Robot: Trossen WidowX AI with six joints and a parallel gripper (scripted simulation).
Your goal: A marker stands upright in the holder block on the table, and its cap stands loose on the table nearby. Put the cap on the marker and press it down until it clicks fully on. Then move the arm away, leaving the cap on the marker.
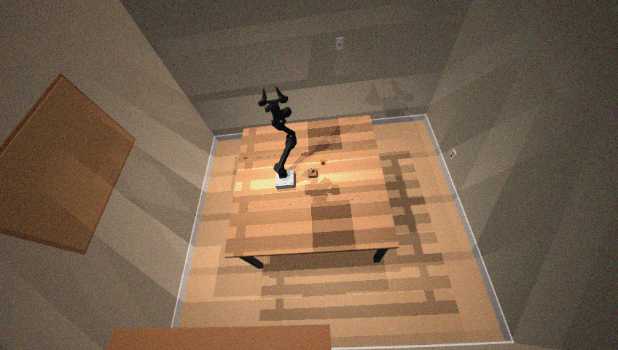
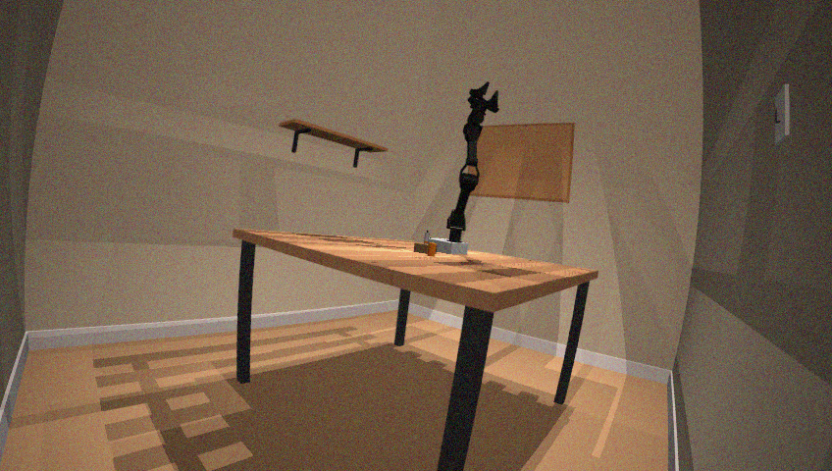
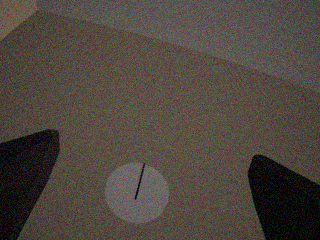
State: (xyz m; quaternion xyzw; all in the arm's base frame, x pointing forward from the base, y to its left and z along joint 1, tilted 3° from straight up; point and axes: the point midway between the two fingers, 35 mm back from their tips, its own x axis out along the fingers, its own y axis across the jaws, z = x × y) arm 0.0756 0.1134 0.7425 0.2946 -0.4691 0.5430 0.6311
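Right now the orange cap is 800 mm below my gripper tip, 260 mm ahead of it and 90 mm to the right of it. The rest, counted from my gripper tip: holder block 800 mm below, 180 mm to the right, 150 mm ahead.
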